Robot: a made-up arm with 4 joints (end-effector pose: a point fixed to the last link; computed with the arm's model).
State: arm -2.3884 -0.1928 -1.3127 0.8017
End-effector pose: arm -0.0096 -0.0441 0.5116 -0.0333 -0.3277 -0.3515 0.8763
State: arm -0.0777 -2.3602 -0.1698 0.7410
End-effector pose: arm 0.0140 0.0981 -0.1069 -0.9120 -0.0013 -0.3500 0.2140
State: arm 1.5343 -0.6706 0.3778 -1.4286
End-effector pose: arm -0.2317 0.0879 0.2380 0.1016 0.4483 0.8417 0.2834
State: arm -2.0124 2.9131 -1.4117 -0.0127
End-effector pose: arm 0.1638 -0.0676 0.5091 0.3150 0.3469 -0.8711 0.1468
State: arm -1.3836 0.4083 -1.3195 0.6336
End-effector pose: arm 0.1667 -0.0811 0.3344 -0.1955 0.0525 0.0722 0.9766
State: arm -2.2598 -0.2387 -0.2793 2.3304
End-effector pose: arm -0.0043 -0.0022 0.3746 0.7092 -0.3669 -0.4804 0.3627
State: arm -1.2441 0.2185 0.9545 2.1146
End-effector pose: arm 0.0419 -0.0794 0.1396 0.8070 -0.2933 -0.3009 0.4149
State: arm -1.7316 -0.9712 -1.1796 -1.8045
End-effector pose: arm 0.1975 0.0394 0.4266 -0.4040 0.0847 0.5206 0.7474
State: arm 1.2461 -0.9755 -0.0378 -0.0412
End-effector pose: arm -0.2266 0.0838 0.1491 -0.4268 0.6547 0.4052 0.4743
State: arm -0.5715 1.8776 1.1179 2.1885
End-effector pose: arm 0.0166 -0.1465 -0.0697 0.8503 0.4752 -0.2222 0.0434
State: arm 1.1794 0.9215 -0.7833 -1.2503
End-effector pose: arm -0.2332 -0.1085 0.1077 0.6699 0.1903 0.5231 0.4912
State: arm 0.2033 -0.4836 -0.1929 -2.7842
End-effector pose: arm -0.0768 0.0658 0.1143 0.0536 0.1122 0.9922 0.0047
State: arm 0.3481 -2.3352 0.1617 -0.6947
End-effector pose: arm -0.1627 0.0943 -0.1395 -0.8059 0.4959 0.3190 0.0533
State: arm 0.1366 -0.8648 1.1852 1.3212
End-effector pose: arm -0.1924 0.0396 0.1097 -0.1183 -0.3756 -0.3557 0.8476
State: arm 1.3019 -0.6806 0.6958 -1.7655
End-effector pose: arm -0.2345 0.0953 0.2445 -0.0300 0.2495 0.9367 0.2438
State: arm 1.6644 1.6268 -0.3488 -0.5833
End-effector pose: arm -0.3900 -0.1969 0.2226 0.6861 0.3428 -0.0287 0.6410
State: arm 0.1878 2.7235 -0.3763 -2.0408
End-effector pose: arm -0.1014 -0.1485 -0.1434 0.2683 -0.9294 0.1779 0.1805
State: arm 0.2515 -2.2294 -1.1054 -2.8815
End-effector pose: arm -0.1022 0.0062 -0.1337 0.3439 0.7941 0.4336 0.2513
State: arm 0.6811 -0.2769 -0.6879 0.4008
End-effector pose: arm -0.1126 -0.0327 0.0827 -0.2731 0.7312 0.0851 0.6193
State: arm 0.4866 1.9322 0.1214 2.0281
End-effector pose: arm -0.2843 -0.1991 -0.0412 0.5379 0.7193 -0.4128 0.1511
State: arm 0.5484 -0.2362 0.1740 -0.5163
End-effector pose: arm -0.0972 -0.0160 0.1587 -0.2115 0.3010 0.4219 0.8286
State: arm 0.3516 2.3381 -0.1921 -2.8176
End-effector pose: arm -0.2022 -0.1904 -0.0950 -0.0562 -0.9384 0.2730 0.2040
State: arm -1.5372 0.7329 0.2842 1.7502
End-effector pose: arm 0.0970 -0.1768 0.2315 0.6697 -0.2287 -0.1476 0.6909
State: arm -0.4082 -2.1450 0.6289 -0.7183
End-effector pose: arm 0.0867 0.1375 -0.0726 -0.9315 0.2465 0.1585 0.2152
